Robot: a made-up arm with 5 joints. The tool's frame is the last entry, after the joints. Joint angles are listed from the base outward. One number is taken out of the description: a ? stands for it. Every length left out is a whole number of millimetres.
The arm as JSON. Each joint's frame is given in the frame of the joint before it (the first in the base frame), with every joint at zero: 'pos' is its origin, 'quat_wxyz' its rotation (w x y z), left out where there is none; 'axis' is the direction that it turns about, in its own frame. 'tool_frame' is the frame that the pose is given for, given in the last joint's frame.
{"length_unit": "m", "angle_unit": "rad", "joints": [
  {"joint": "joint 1", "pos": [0.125, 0.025, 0.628], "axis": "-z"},
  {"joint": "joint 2", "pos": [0.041, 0.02, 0.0], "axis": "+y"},
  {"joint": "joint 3", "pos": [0.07, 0.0, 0.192], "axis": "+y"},
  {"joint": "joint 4", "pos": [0.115, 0.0, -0.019], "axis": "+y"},
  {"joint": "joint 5", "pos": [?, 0.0, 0.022], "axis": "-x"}
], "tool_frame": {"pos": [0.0, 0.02, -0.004], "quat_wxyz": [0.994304, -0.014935, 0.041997, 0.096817]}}
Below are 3 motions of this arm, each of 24 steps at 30 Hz.
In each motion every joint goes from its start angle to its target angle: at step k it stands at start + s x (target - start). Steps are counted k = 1, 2, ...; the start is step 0. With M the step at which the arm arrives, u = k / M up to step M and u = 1 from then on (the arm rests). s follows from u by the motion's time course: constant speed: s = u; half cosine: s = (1 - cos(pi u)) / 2; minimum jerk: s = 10 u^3 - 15 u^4 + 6 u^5.
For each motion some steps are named. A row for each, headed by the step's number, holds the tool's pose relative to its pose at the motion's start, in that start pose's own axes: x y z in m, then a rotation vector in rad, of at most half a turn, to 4 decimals.
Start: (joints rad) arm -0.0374 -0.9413 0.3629 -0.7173 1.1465
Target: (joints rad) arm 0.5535 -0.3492 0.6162 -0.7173 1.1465
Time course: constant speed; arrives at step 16
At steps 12, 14, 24:
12: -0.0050 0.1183 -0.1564 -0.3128 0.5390 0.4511
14: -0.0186 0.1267 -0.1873 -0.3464 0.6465 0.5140
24: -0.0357 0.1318 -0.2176 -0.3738 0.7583 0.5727

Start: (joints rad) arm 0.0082 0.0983 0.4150 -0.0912 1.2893
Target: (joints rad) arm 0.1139 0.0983 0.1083 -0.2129 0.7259
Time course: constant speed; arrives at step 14
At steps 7, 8, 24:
7: -0.0088 -0.0476 -0.0017 0.3010 -0.0941 -0.1936
8: -0.0109 -0.0544 -0.0021 0.3418 -0.1119 -0.2209
24: -0.0275 -0.0936 -0.0058 0.5727 -0.2422 -0.3807

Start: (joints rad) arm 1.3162 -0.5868 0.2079 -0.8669 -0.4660
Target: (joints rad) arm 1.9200 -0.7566 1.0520 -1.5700 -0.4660
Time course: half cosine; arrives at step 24
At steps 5, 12, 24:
5: -0.0098 -0.0062 0.0000 -0.0586 0.0005 -0.0215
12: -0.0505 -0.0227 0.0058 -0.2842 0.0032 -0.1028
24: -0.1027 -0.0231 0.0197 -0.5696 0.0089 -0.2021

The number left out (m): 0.129
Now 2 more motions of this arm.
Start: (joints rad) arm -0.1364 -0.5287 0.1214 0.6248 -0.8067
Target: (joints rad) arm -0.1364 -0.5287 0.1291 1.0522 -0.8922
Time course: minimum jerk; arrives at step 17
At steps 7, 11, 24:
7: 0.0021 -0.0142 -0.0131 0.0567 0.0950 -0.1011
11: 0.0009 -0.0315 -0.0301 0.1265 0.2096 -0.2316
24: -0.0016 -0.0409 -0.0399 0.1655 0.2727 -0.3079

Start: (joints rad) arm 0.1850 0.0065 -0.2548 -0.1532 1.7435
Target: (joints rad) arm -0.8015 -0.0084 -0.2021 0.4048 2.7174
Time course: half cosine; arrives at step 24
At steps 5, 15, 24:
5: -0.0059 0.0002 0.0337 -0.0859 -0.0928 0.0297
15: -0.1042 -0.0113 0.2042 -0.6463 -0.6767 -0.0534
24: -0.1928 -0.0217 0.2640 -0.9491 -0.9785 -0.2874

